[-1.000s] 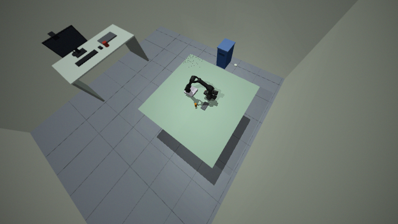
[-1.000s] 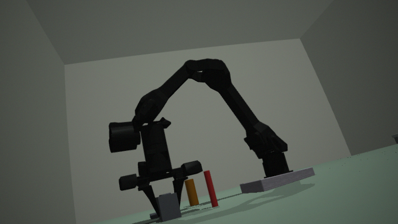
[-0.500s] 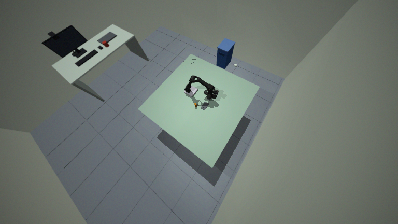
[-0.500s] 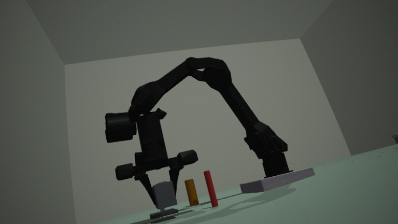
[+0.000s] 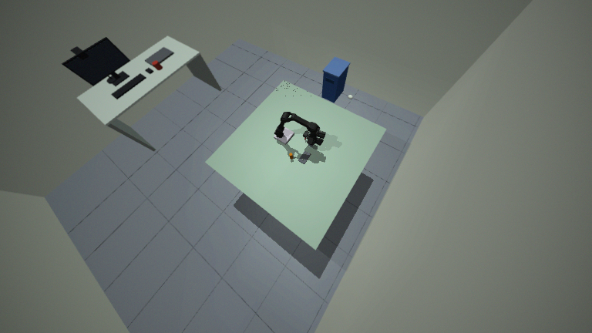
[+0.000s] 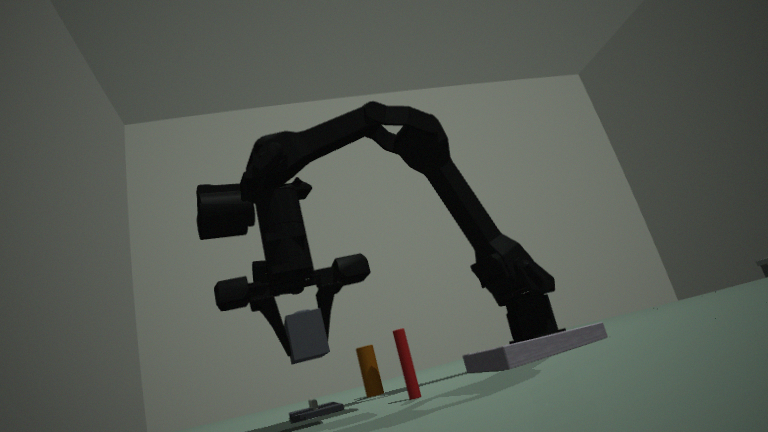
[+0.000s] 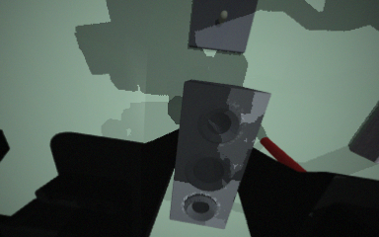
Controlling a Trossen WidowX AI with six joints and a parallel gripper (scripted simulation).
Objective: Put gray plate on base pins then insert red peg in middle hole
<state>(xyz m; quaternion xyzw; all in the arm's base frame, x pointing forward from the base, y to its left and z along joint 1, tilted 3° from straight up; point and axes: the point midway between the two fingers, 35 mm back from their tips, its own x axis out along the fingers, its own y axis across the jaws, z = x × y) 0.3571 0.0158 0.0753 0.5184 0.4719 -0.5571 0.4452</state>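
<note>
The red peg is 100 mm behind my gripper tip, 50 mm to the left of it and 40 mm below it. Also, from my gripper tip: gray plate (30 mm above); then orange cylinder (190 mm to the right, 140 mm behind, 40 mm below).
</note>
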